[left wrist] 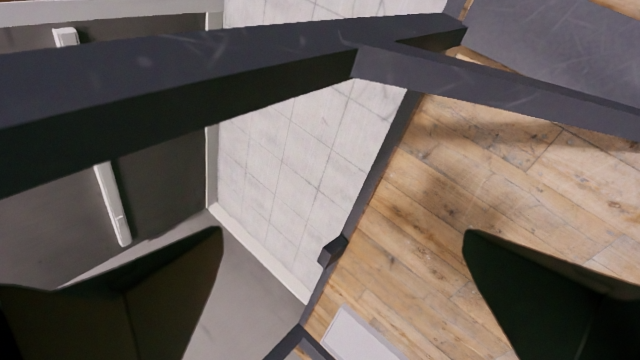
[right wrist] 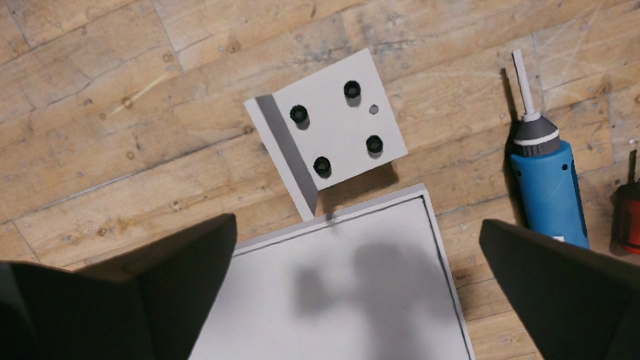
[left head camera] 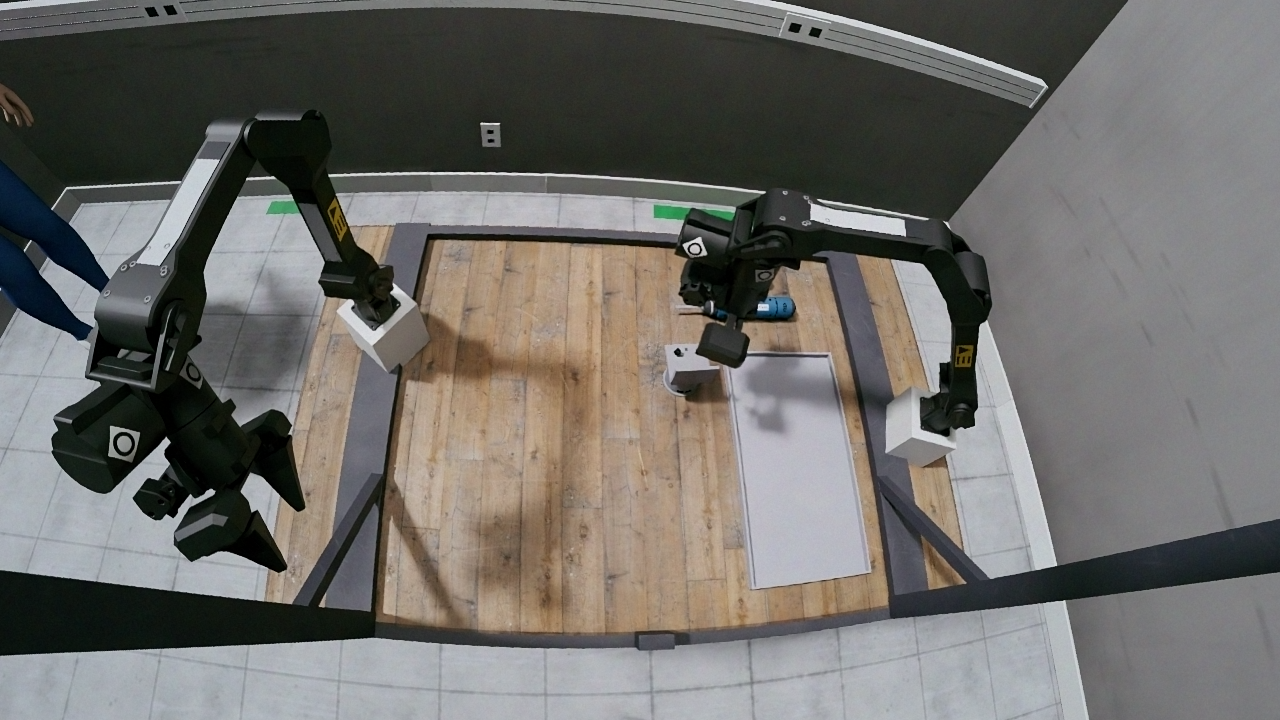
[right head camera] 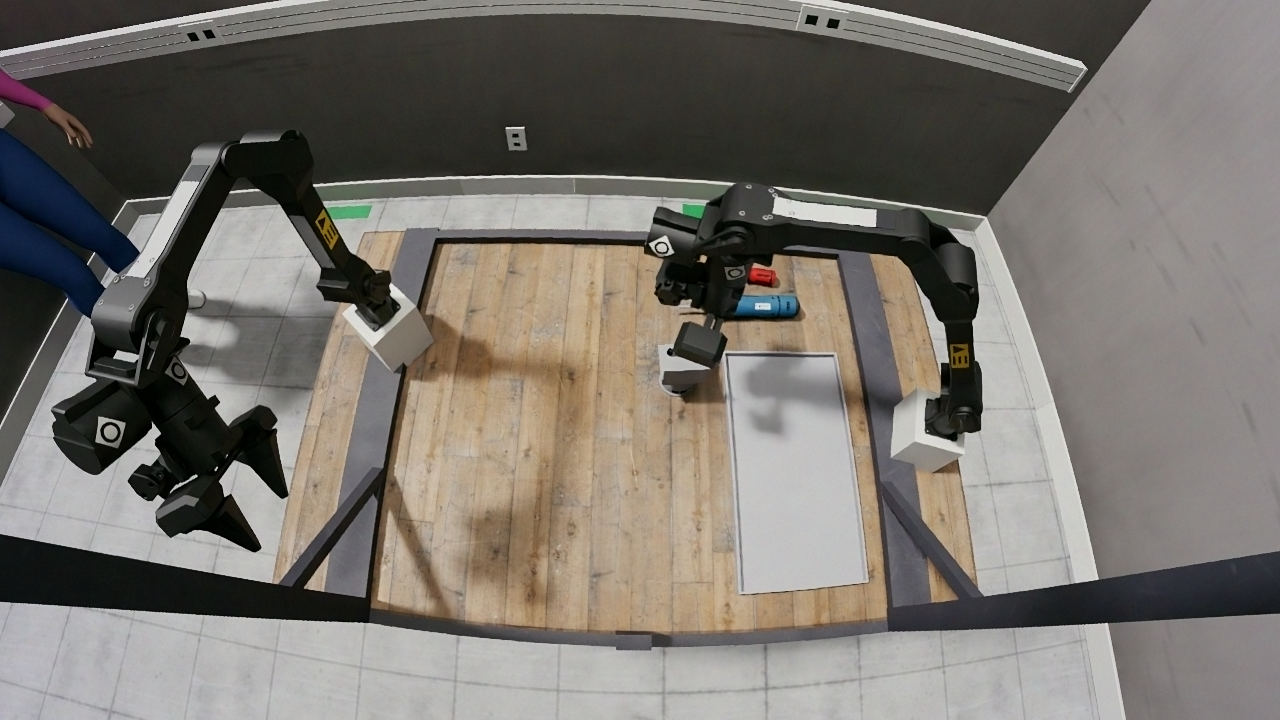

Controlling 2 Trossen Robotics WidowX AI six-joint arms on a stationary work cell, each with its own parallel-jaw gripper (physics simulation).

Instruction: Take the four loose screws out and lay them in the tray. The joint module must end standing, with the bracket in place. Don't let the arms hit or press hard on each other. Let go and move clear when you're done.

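Pixels of known places: left gripper, fingertip midpoint: (left wrist: pixel 344 239) (left head camera: pixel 293 538) (right head camera: pixel 272 522); right gripper, fingertip midpoint: (right wrist: pixel 358 228); left arm's base at its link origin: (left head camera: pixel 375 307) (right head camera: pixel 378 310); right arm's base at its link origin: (left head camera: pixel 934 417) (right head camera: pixel 940 420).
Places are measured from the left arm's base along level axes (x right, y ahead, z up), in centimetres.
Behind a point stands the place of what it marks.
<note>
The grey joint module (left head camera: pixel 677 386) @[y 44.4, x -24.7, z -9.0 cm] stands on the table with the L-shaped bracket (left head camera: pixel 687 367) @[y 44.6, x -24.2, z -0.8 cm] (right head camera: pixel 665 360) @[y 41.6, x -26.2, z -5.3 cm] (right wrist: pixel 336 131) @[y 44.2, x -27.6, z -5.2 cm] on top. Several black screws (right wrist: pixel 352 89) @[y 41.4, x -27.6, z -4.4 cm] (right wrist: pixel 298 114) @[y 43.8, x -25.0, z -4.4 cm] (right wrist: pixel 374 144) @[y 44.0, x -30.0, z -4.4 cm] (right wrist: pixel 322 166) @[y 46.4, x -27.5, z -4.4 cm] sit upright in the bracket's flat plate. The white tray (left head camera: pixel 805 501) @[y 73.8, x -22.4, z -11.5 cm] (right head camera: pixel 796 510) @[y 73.5, x -21.3, z -11.5 cm] (left wrist: pixel 357 335) @[y 74.5, x -13.6, z -11.5 cm] (right wrist: pixel 270 310) @[y 64.8, x -27.7, z -11.4 cm] lies beside the module, with no screws visible in it. My right gripper (left head camera: pixel 726 335) @[y 45.8, x -29.0, z 4.3 cm] (right head camera: pixel 700 335) @[y 45.8, x -29.0, z 4.3 cm] (right wrist: pixel 358 228) @[y 45.8, x -29.0, z 4.3 cm] is open and empty, above the module and the tray's near corner; it partly hides the module in the right head camera. My left gripper (left head camera: pixel 293 537) @[y 27.7, x 28.6, z 20.2 cm] (right head camera: pixel 271 519) @[y 27.7, x 28.6, z 20.2 cm] (left wrist: pixel 344 239) @[y 27.7, x 28.6, z 20.2 cm] is open and empty, far left of the module.
A blue power screwdriver (left head camera: pixel 775 308) @[y 50.1, x -50.0, z -8.3 cm] (right head camera: pixel 765 307) @[y 48.3, x -48.3, z -8.3 cm] (right wrist: pixel 547 190) @[y 43.5, x -44.4, z -8.0 cm] lies behind the tray and module. A red screwdriver (right head camera: pixel 761 276) @[y 43.7, x -54.6, z -9.3 cm] (right wrist: pixel 631 220) @[y 43.6, x -54.0, z -9.9 cm] lies beyond it, partly hidden. Dark frame bars (left head camera: pixel 859 340) (left wrist: pixel 175 75) border the table. The arms are far apart.
</note>
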